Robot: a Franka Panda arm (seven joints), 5 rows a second.
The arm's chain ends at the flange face. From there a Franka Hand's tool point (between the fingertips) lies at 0.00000 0.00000 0.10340 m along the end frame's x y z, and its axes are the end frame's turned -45 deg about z.
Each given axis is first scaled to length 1.
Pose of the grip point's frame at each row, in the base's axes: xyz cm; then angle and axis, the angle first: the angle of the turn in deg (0 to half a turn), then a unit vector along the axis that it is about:
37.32 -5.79 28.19 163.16 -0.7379 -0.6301 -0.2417
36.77 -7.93 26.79 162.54 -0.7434 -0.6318 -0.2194
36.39 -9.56 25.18 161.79 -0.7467 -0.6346 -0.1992
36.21 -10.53 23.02 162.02 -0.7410 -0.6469 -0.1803
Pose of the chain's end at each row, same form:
35.60 -11.08 36.90 153.78 -0.9374 -0.3045 -0.1693
35.43 -13.04 35.68 154.20 -0.9416 -0.3034 -0.1460
35.44 -14.52 34.20 154.41 -0.9444 -0.3043 -0.1242
35.58 -15.25 32.20 155.46 -0.9422 -0.3175 -0.1072

